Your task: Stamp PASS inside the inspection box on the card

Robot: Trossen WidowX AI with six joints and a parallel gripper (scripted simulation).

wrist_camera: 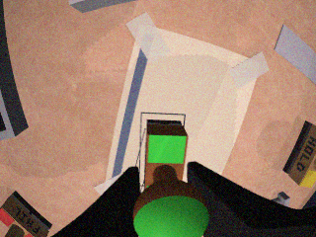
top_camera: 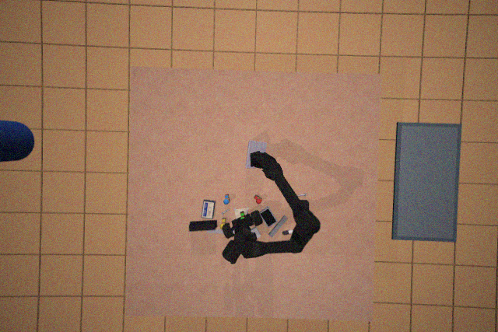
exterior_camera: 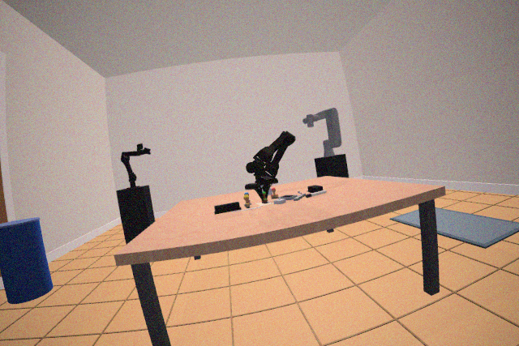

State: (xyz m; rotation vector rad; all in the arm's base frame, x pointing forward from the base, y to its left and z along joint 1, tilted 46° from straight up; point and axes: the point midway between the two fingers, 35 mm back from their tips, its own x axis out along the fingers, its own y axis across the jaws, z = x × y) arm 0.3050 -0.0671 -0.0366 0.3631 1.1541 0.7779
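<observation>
My gripper tip is 2 cm short of the cream card, 2 cm above it and 1 cm to the left of it. Round my gripper tip: grey box (9 cm ahead, 6 cm to the left, 1 cm below); then red stamp (9 cm behind, 8 cm to the left); then yellow stamp (10 cm to the right, 3 cm ahead).
</observation>
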